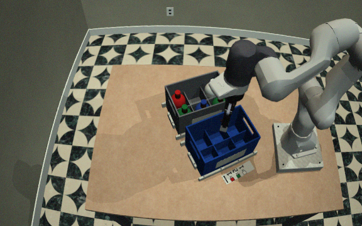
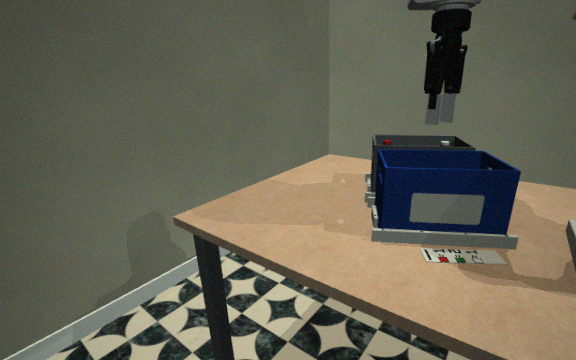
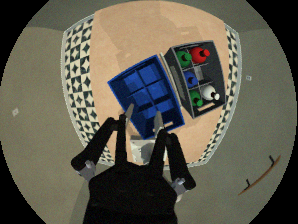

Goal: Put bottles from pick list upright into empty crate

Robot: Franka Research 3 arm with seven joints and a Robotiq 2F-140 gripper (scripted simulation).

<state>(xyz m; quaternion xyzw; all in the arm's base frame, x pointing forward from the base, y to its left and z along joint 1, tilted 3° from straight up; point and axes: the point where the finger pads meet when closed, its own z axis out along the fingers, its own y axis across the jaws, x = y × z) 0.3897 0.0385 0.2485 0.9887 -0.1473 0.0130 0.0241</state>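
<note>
Right now my hand is 190 mm short of the red bottle, 220 mm to the left of it and 200 mm above it. From my hand the other things lie so: blue crate: 10 mm behind, 10 mm to the right, 210 mm below; then grey crate: 90 mm ahead, 220 mm to the right, 210 mm below; then blue bottle: 80 mm ahead, 170 mm to the right, 200 mm below.
</note>
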